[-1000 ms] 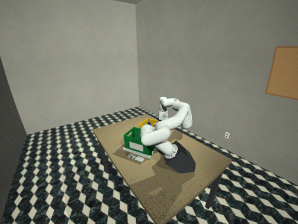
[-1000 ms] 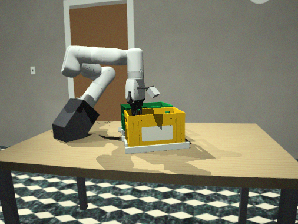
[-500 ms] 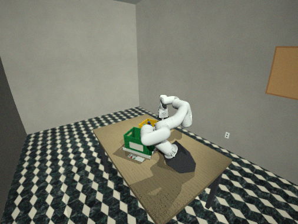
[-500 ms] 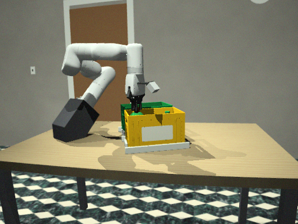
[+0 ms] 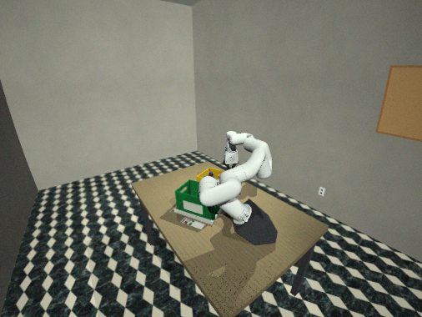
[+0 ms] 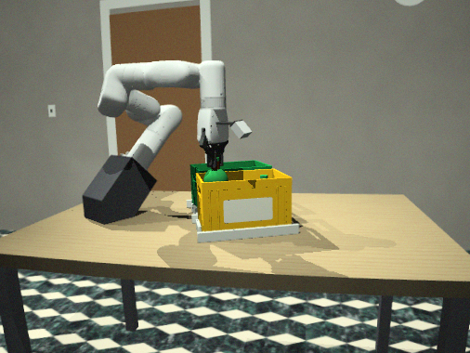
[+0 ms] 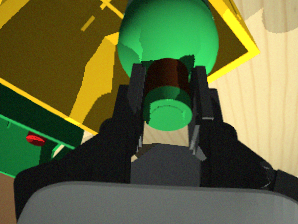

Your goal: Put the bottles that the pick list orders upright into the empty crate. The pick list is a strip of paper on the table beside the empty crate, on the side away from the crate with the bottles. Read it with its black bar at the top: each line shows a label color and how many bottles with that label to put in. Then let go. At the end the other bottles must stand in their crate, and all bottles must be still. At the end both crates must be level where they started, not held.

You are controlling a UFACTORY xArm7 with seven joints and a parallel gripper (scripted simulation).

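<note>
The green-capped bottle lies 70 mm below my hand. Also, from my hand: yellow crate 150 mm below, 90 mm to the left, 40 mm ahead; blue-capped bottle 150 mm below, 140 mm ahead, 110 mm to the left; white-topped bottle 150 mm below, 70 mm ahead, 60 mm to the left.
</note>
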